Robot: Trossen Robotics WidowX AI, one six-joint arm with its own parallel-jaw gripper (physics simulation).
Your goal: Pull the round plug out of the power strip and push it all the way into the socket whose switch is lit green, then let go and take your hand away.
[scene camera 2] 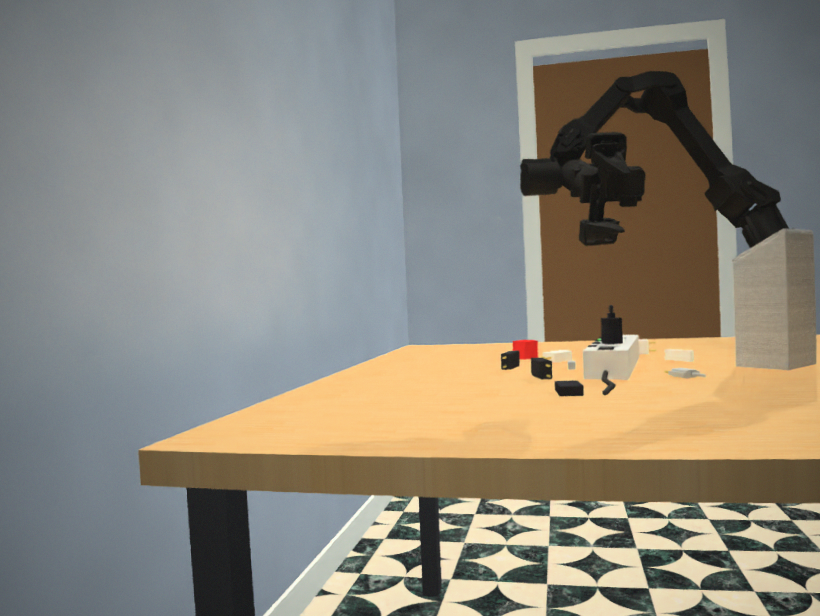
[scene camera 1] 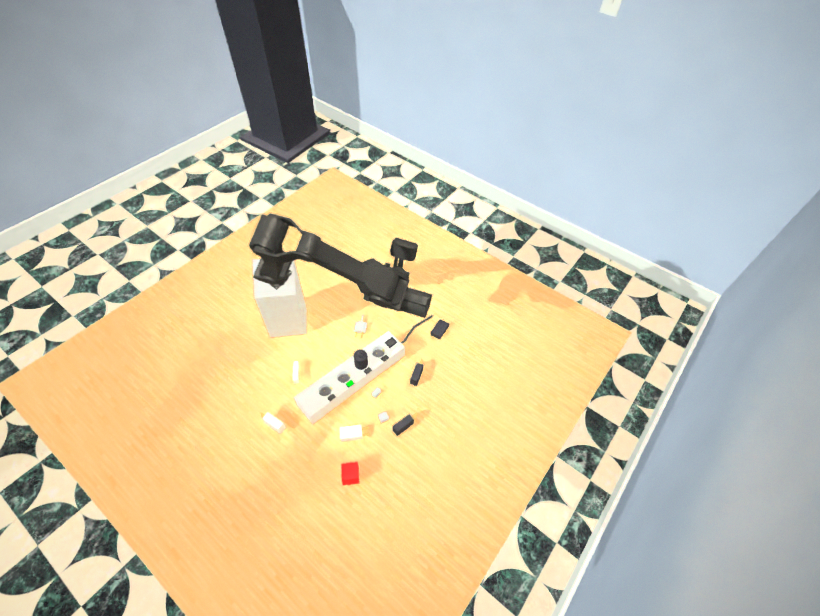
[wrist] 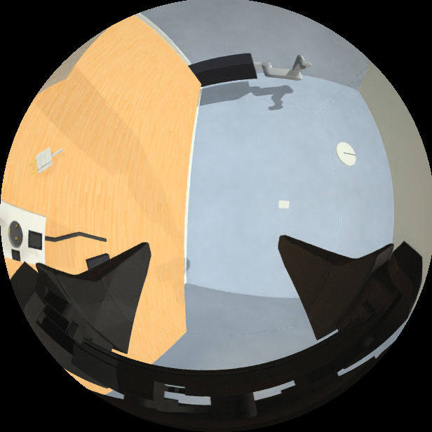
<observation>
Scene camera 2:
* my gripper: 624,203
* white power strip: 605,362
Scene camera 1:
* my gripper: 407,262
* white power strip: 314,402
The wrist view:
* my gripper: 214,246
</observation>
